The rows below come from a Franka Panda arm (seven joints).
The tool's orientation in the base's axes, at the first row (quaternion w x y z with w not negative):
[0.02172, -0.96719, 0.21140, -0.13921]
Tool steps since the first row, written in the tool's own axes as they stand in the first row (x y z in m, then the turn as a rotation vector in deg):
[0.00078, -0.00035, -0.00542, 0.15, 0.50, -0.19]
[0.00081, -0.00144, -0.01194, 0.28, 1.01, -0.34]
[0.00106, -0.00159, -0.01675, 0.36, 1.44, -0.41]
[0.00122, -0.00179, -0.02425, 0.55, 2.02, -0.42]
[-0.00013, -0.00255, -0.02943, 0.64, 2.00, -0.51]
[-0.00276, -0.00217, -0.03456, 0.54, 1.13, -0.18]
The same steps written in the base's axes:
[-0.00069, 0.00009, 0.00544, -0.12, -0.51, 0.17]
[-0.00204, 0.00117, 0.01182, -0.26, -1.03, 0.30]
[-0.00310, 0.00129, 0.01652, -0.38, -1.45, 0.34]
[-0.00497, 0.00153, 0.02379, -0.45, -2.06, 0.34]
[-0.00728, 0.00287, 0.02848, -0.39, -2.08, 0.45]
[-0.01116, 0.00370, 0.03269, -0.03, -1.25, 0.20]

